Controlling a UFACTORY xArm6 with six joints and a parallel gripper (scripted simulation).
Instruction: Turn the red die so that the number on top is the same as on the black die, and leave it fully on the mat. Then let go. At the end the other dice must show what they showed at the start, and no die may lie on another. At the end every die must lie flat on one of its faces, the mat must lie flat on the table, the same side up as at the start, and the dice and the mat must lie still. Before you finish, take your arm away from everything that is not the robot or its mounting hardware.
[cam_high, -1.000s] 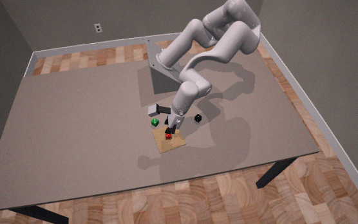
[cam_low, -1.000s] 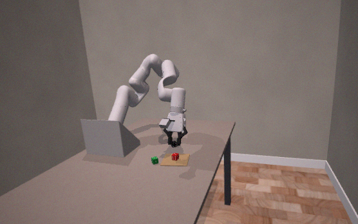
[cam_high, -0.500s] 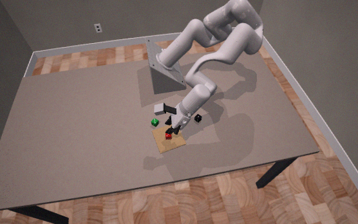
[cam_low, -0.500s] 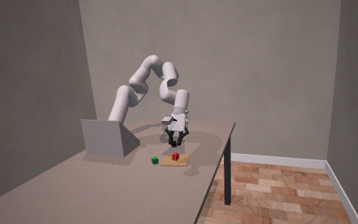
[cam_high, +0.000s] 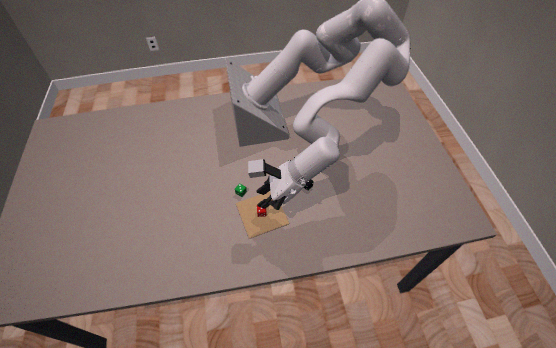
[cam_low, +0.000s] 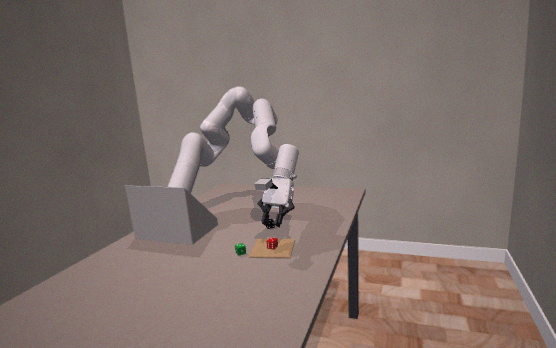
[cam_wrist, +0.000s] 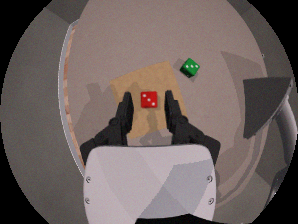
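Right now the red die is 10 mm to the right of my hand and 80 mm below it. Round my hand: black die (60 mm behind, 170 mm to the left, 90 mm below); then green die (100 mm behind, 60 mm to the right, 90 mm below); then tan mat (10 mm to the right, 100 mm below).
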